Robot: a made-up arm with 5 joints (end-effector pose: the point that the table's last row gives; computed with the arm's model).
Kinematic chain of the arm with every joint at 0, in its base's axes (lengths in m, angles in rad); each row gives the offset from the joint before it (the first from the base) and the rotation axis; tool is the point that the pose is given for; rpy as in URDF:
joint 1: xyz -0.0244 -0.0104 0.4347 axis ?
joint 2: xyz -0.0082 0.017 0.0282 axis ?
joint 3: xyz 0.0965 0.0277 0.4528 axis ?
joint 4: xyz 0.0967 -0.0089 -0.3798 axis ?
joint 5: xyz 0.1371 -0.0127 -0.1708 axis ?
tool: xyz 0.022 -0.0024 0.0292 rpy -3.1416 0 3.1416
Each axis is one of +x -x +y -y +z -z.
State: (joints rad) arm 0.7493 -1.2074 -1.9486 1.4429 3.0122
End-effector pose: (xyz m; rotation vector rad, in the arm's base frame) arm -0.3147 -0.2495 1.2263 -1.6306 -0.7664 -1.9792
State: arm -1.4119 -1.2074 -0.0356 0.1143 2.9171
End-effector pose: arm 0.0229 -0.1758 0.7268 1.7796 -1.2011 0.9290
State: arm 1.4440 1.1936 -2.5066 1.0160 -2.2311
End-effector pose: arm 0.0607 0.9885 0.4380 -2.7615 -0.7546 -0.1642
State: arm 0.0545 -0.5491 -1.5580 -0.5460 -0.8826
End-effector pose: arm 0.0197 0.0306 1.3735 -0.2269 0.4483 -0.8112
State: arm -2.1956 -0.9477 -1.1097 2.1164 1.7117
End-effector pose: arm -0.0780 -0.0876 0.9195 -2.8610 1.1522 -0.0218
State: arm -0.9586 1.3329 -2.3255 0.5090 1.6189
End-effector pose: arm 0.5568 -0.8360 0.2860 2.5703 0.7448 0.2140
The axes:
joint 1: +z
joint 2: +y
joint 3: +y
joint 4: +y
joint 5: -z

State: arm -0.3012 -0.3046 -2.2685 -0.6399 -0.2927
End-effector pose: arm -0.1095 0.0445 1.4258 -0.0003 -0.0725 -0.5937
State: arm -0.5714 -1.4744 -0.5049 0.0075 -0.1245
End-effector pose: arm -0.0717 0.0479 1.0440 0.2640 1.1618 -0.6135
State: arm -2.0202 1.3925 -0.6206 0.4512 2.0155
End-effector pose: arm -0.0938 -0.1641 -0.0576 -1.7300 0.8294 -0.0032
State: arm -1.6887 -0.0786 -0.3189 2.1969 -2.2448
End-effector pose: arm 0.0027 -0.1368 0.5192 -0.4526 1.5856 1.9160
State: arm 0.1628 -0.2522 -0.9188 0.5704 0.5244
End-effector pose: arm 0.5341 0.0915 0.8374 0.4609 2.5214 0.2674
